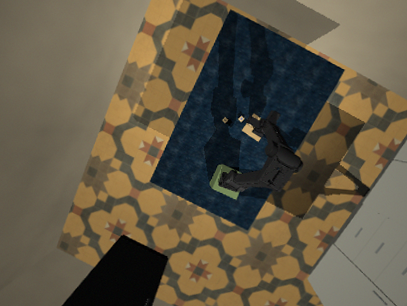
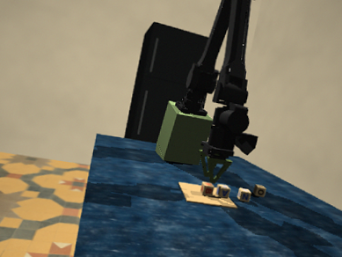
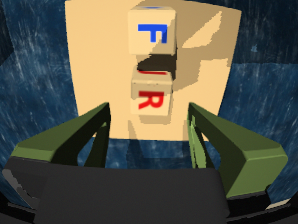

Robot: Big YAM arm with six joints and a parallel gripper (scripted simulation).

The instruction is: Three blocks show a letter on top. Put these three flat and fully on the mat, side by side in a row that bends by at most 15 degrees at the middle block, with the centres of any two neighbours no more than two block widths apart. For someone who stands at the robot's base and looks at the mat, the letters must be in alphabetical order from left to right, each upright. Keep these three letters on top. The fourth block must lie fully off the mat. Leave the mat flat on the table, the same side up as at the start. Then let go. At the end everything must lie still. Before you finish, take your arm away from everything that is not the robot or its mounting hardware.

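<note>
Now: the tan mat 5 cm below my hand.
</note>
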